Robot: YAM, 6 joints.
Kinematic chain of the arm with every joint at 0, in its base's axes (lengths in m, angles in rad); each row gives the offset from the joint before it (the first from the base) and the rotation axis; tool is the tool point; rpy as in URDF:
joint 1: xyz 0 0 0.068 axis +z
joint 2: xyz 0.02 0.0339 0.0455 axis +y
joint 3: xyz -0.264 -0.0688 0 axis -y
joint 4: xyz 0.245 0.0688 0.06 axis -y
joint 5: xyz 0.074 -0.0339 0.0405 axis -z
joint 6: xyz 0.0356 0 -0.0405 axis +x
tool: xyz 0 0 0 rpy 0 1.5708 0
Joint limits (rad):
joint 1: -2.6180..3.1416
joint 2: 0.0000..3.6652
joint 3: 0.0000..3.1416
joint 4: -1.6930..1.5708
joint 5: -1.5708..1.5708
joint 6: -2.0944..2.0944
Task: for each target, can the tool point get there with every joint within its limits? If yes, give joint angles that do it. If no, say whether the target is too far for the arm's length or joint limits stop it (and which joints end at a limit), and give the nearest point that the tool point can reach.
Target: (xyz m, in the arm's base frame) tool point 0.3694 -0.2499 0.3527
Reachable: yes | joints -0.5347 1.9311 1.4747 0.9512 0.8520 0.5298
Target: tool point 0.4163 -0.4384 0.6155
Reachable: no: too far | nearest point 0.3407 -0.3588 0.5212 | short by 0.145 m
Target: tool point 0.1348 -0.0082 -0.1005
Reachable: yes | joints 0.1142 2.7304 0.6718 -0.2425 0.7231 0.7679
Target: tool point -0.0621 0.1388 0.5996
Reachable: yes | joints -1.2603 0.6816 2.1865 -0.7620 0.4887 -0.9916
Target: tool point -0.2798 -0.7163 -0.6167
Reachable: no: too far | nearest point -0.1769 -0.4528 -0.2915 | short by 0.431 m
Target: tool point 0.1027 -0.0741 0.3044
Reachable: yes | joints -0.4467 0.5899 0.7251 -0.6324 0.6820 -1.0736
